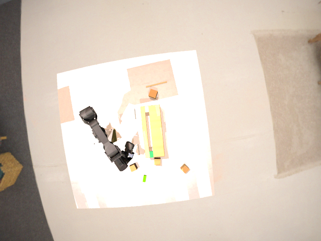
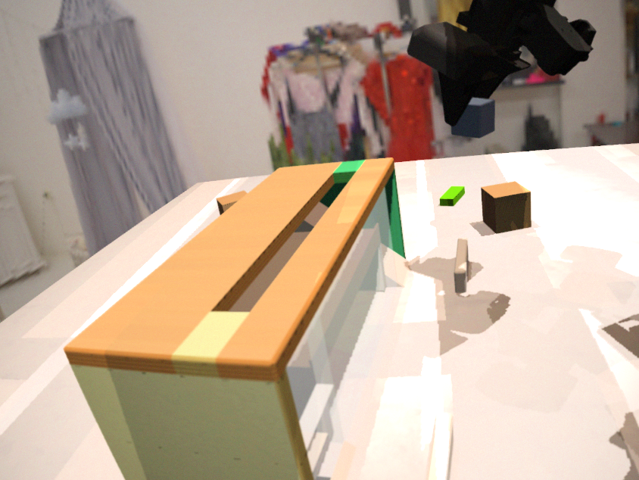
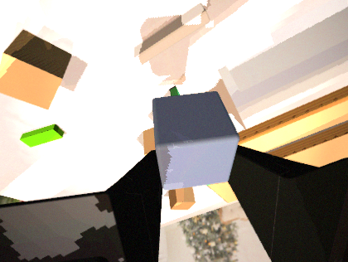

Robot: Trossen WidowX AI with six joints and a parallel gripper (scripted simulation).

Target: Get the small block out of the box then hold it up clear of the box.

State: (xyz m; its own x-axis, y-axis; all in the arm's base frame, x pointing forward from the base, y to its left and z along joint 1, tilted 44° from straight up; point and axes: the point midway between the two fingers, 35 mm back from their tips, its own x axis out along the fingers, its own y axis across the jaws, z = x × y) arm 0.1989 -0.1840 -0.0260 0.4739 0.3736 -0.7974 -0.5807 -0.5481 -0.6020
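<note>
Now: the small block 10 mm to the left of my gripper tip and 10 mm behind it. From my gripper tip the other things lie so: box: 130 mm to the left, 130 mm ahead, 110 mm below.
</note>
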